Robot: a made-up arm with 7 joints.
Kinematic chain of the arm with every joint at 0, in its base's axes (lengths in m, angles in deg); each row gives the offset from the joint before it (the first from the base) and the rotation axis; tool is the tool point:
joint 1: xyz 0 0.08 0 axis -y
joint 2: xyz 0 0.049 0 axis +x
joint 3: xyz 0 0 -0.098 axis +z
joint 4: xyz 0 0 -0.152 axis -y
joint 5: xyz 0 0 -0.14 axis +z
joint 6: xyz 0 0 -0.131 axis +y
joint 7: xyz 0 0 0 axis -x
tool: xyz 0 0 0
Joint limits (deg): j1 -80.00..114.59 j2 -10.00..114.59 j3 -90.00..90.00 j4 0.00..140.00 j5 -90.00..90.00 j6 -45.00..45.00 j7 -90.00..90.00
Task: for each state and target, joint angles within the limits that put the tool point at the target. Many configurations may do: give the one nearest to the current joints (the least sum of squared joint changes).
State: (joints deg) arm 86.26 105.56 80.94 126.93 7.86 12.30 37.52
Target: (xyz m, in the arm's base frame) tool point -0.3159 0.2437 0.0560
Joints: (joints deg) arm 86.94 108.60 81.62 98.43 7.86 12.30 37.52
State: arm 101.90 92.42 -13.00 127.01 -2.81 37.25 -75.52
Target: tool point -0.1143 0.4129 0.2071
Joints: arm 106.39 70.78 31.55 89.74 -2.81 37.25 -75.52
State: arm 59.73 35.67 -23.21 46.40 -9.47 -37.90 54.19
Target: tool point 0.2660 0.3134 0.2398
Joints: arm 85.16 46.07 -10.48 78.80 -9.47 -37.90 54.19
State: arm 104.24 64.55 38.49 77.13 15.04 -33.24 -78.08
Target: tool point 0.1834 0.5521 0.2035
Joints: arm 113.72 51.20 32.05 29.34 15.04 -33.24 -78.08
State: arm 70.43 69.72 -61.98 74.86 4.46 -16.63 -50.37
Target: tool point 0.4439 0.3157 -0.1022
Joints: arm 68.41 40.84 -65.98 38.25 4.46 -16.63 -50.37
